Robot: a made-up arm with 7 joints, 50 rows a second.
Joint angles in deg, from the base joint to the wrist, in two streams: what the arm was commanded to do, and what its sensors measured. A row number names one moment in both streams.
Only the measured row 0 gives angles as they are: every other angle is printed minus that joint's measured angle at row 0.
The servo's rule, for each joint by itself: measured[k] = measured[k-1] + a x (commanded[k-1-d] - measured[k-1]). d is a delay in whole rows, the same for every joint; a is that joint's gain. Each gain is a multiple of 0.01, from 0.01 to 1. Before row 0 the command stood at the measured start. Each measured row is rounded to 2 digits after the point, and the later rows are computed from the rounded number. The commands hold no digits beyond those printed.
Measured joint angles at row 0:
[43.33 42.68 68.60 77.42 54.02 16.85 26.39]
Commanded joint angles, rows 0 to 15:
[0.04 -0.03 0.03 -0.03 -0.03 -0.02 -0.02]
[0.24 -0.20 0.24 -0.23 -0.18 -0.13 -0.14]
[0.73 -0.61 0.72 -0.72 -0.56 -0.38 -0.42]
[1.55 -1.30 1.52 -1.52 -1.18 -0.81 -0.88]
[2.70 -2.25 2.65 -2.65 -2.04 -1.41 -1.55]
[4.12 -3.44 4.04 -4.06 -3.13 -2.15 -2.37]
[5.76 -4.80 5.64 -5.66 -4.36 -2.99 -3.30]
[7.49 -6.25 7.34 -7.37 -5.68 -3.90 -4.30]
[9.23 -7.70 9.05 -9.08 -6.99 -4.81 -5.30]
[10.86 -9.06 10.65 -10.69 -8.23 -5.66 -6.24]
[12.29 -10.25 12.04 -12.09 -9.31 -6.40 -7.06]
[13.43 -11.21 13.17 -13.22 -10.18 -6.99 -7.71]
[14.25 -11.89 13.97 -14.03 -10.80 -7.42 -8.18]
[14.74 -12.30 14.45 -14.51 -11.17 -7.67 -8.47]
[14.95 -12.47 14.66 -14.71 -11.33 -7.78 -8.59]
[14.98 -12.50 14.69 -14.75 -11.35 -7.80 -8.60]
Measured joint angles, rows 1 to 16:
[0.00 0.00 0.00 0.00 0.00 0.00 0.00]
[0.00 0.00 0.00 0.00 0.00 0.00 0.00]
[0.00 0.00 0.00 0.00 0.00 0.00 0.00]
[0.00 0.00 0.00 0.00 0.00 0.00 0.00]
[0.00 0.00 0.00 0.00 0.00 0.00 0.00]
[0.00 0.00 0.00 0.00 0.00 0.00 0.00]
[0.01 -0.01 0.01 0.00 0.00 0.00 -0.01]
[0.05 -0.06 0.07 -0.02 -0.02 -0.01 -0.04]
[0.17 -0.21 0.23 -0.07 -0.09 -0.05 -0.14]
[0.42 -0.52 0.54 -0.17 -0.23 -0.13 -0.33]
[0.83 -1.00 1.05 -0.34 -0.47 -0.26 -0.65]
[1.42 -1.68 1.77 -0.60 -0.82 -0.45 -1.10]
[2.20 -2.55 2.70 -0.95 -1.28 -0.70 -1.67]
[3.15 -3.59 3.81 -1.40 -1.85 -1.02 -2.35]
[4.24 -4.74 5.07 -1.94 -2.52 -1.40 -3.12]
[5.43 -5.95 6.41 -2.55 -3.26 -1.83 -3.93]
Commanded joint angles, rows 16 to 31:
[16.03 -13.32 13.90 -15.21 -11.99 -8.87 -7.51]
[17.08 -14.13 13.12 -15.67 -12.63 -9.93 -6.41]
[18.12 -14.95 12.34 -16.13 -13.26 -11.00 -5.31]
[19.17 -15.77 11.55 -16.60 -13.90 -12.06 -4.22]
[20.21 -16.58 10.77 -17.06 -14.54 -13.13 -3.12]
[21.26 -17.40 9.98 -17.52 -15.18 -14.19 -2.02]
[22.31 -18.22 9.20 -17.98 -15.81 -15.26 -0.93]
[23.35 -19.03 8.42 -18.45 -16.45 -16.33 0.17]
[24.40 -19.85 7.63 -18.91 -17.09 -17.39 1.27]
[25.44 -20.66 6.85 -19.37 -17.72 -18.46 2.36]
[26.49 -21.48 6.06 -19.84 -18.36 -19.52 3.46]
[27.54 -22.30 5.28 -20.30 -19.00 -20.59 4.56]
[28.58 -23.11 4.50 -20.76 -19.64 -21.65 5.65]
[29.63 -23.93 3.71 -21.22 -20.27 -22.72 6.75]
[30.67 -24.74 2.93 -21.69 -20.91 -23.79 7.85]
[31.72 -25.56 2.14 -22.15 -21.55 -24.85 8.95]
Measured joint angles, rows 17 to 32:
[6.66 -7.15 7.76 -3.22 -4.05 -2.29 -4.74]
[7.88 -8.29 9.06 -3.92 -4.85 -2.76 -5.51]
[9.03 -9.30 10.24 -4.63 -5.62 -3.23 -6.20]
[10.06 -10.14 11.25 -5.32 -6.34 -3.67 -6.79]
[10.94 -10.79 12.07 -5.98 -6.99 -4.08 -7.26]
[11.67 -11.27 12.70 -6.59 -7.56 -4.45 -7.61]
[12.45 -11.84 12.99 -7.19 -8.14 -4.89 -7.58]
[13.28 -12.48 13.02 -7.78 -8.72 -5.39 -7.28]
[14.15 -13.17 12.86 -8.36 -9.31 -5.95 -6.77]
[15.05 -13.90 12.55 -8.94 -9.91 -6.56 -6.11]
[15.98 -14.65 12.12 -9.51 -10.51 -7.22 -5.33]
[16.93 -15.42 11.61 -10.07 -11.12 -7.92 -4.47]
[17.90 -16.20 11.03 -10.62 -11.73 -8.65 -3.55]
[18.88 -16.99 10.40 -11.17 -12.34 -9.42 -2.58]
[19.87 -17.79 9.74 -11.71 -12.96 -10.22 -1.58]
[20.87 -18.59 9.05 -12.25 -13.58 -11.04 -0.56]

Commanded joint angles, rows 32 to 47:
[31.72 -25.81 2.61 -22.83 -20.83 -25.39 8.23]
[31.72 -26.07 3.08 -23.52 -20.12 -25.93 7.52]
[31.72 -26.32 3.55 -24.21 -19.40 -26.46 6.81]
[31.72 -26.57 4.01 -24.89 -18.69 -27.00 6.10]
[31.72 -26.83 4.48 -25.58 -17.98 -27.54 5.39]
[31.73 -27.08 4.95 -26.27 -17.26 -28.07 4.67]
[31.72 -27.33 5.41 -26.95 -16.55 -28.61 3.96]
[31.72 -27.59 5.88 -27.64 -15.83 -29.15 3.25]
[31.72 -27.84 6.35 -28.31 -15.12 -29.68 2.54]
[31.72 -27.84 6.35 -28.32 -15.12 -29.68 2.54]
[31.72 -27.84 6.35 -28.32 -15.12 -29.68 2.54]
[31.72 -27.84 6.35 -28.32 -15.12 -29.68 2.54]
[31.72 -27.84 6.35 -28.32 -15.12 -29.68 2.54]
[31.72 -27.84 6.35 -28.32 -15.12 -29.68 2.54]
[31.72 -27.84 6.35 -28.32 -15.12 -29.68 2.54]
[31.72 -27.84 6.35 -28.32 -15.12 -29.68 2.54]
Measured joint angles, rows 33 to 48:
[21.88 -19.40 8.33 -12.78 -14.20 -11.89 0.49]
[22.90 -20.21 7.60 -13.31 -14.82 -12.76 1.55]
[23.92 -21.02 6.86 -13.83 -15.45 -13.65 2.62]
[24.95 -21.83 6.10 -14.35 -16.08 -14.56 3.69]
[25.98 -22.64 5.34 -14.86 -16.71 -15.48 4.77]
[27.01 -23.46 4.57 -15.37 -17.34 -16.42 5.86]
[27.86 -24.12 4.10 -15.89 -17.79 -17.32 6.48]
[28.55 -24.67 3.86 -16.42 -18.09 -18.18 6.75]
[29.12 -25.13 3.79 -16.97 -18.26 -19.01 6.77]
[29.59 -25.53 3.84 -17.52 -18.32 -19.81 6.60]
[29.97 -25.89 3.99 -18.08 -18.28 -20.58 6.29]
[30.29 -26.22 4.22 -18.65 -18.15 -21.33 5.87]
[30.55 -26.53 4.51 -19.23 -17.94 -22.06 5.37]
[30.76 -26.83 4.84 -19.82 -17.67 -22.77 4.82]
[30.93 -27.11 5.20 -20.41 -17.34 -23.46 4.23]
[31.07 -27.31 5.48 -20.96 -17.05 -24.08 3.79]

